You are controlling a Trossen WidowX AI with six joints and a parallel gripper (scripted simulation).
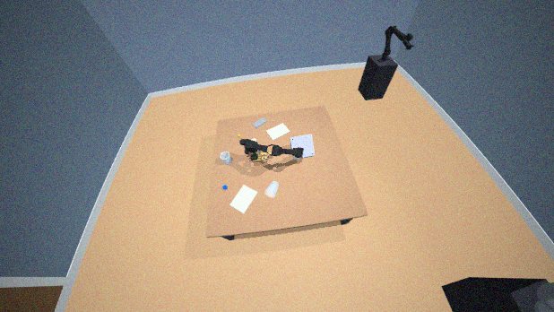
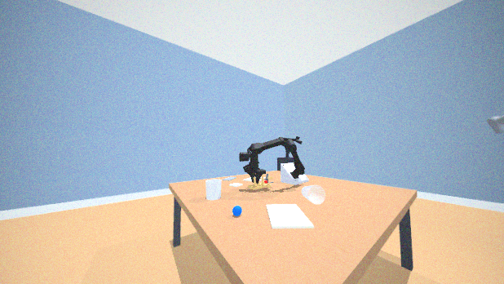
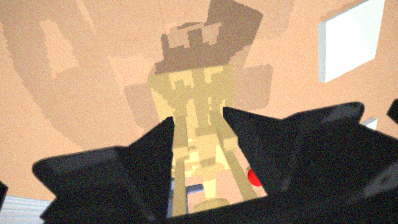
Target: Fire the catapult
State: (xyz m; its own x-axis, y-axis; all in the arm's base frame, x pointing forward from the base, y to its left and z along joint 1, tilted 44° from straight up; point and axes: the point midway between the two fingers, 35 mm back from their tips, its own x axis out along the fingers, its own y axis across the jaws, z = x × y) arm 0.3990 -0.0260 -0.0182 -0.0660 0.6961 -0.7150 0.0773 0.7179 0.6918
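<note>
Right now my gripper tip is 180 mm past the red ball, 80 mm to the left of it and 30 mm above it. The rest, counted from my gripper tip: white mug 290 mm ahead, 30 mm to the right, 20 mm below; catapult 70 mm behind, 30 mm to the left, 20 mm above; small white card 30 mm ahead, 210 mm to the right, 40 mm below.
</note>
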